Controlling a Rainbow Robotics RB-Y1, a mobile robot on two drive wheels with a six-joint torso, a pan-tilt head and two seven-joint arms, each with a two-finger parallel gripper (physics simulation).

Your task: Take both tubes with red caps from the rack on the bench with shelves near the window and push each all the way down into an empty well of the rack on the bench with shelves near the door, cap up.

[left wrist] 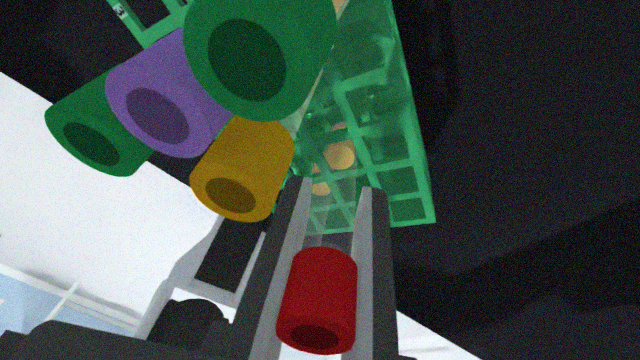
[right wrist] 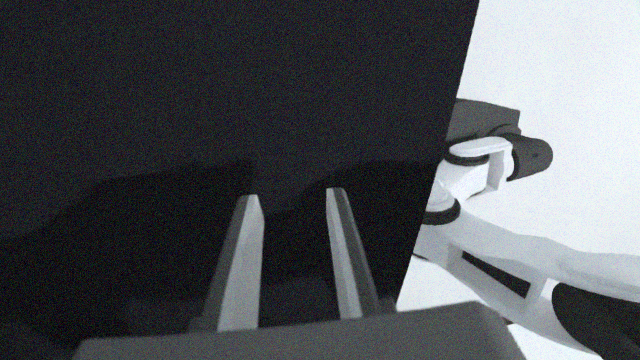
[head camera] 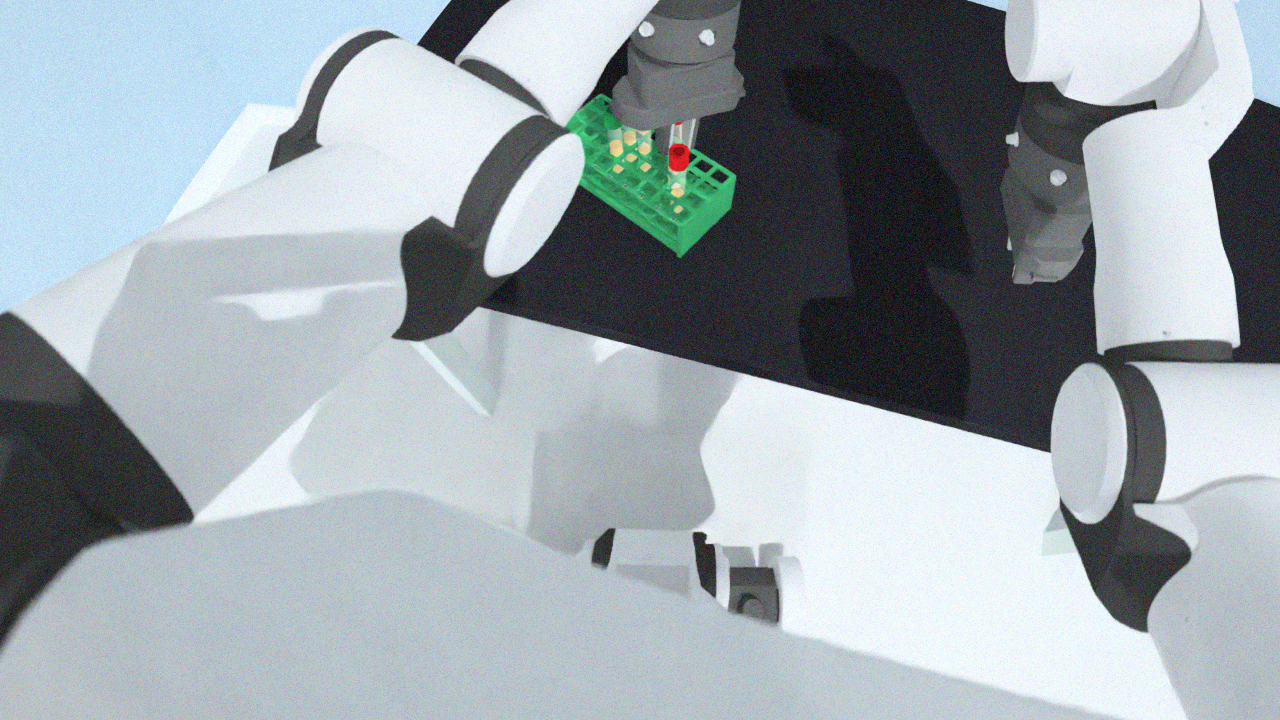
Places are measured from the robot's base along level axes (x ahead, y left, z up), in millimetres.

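Pixels of known places: left gripper, fingertip midpoint: [left wrist: 334,198] [head camera: 675,146]; right gripper, fingertip midpoint: [right wrist: 293,204] [head camera: 1019,263].
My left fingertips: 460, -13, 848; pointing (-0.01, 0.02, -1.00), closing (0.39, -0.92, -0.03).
Note:
Ahead of a thing's pixels: the offset from my left fingertips to its middle, as dx, dy, dz. "pt": to the spot under its first point. Level surfaces: height alone.
The green rack @(pt -48, -36, -61) [head camera: 707,219] [left wrist: 426,200] stands on the black bench; which of the two racks it is cannot be told. My left gripper [head camera: 677,141] [left wrist: 334,198] is over the rack, shut on a red-capped tube, its red cap [head camera: 678,123] [left wrist: 320,300] up near the palm. Whether the held tube's lower end sits in a well is not clear. Another red-capped tube @(-35, -3, -22) [head camera: 678,157] stands cap up in the rack, in front of the held one in the head view. My right gripper [head camera: 1033,273] [right wrist: 293,204] is partly open and empty, above the bench at the right.
In the left wrist view, a large green cap @(pt +55, +36, +34) [left wrist: 260,55], a purple cap [left wrist: 160,100], a yellow cap [left wrist: 242,170] and a smaller green cap [left wrist: 97,135] are close beside the left fingers. The black bench @(dz -85) [head camera: 760,322] [right wrist: 200,75] extends under both grippers; its front edge crosses the head view.

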